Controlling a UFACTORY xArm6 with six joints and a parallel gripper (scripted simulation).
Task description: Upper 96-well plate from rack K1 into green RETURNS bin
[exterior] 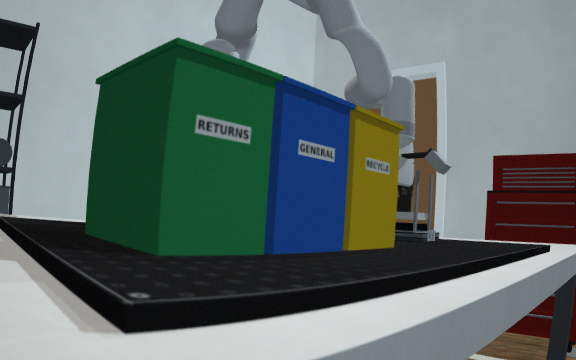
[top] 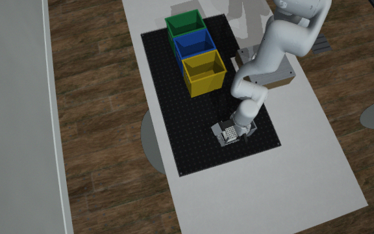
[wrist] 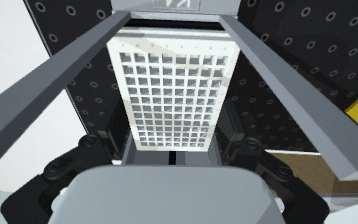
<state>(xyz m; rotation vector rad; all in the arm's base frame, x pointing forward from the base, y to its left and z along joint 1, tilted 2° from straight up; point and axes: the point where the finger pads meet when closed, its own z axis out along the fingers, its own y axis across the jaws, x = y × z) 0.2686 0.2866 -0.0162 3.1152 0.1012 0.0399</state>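
The dark plate lies 30 mm below my hand. From my hand the other things lie so: white 96-well plate (10 mm below); then yellow recycle bin (310 mm to the right, 60 mm ahead, 30 mm above); then blue general bin (440 mm to the right, 60 mm ahead, 30 mm above).
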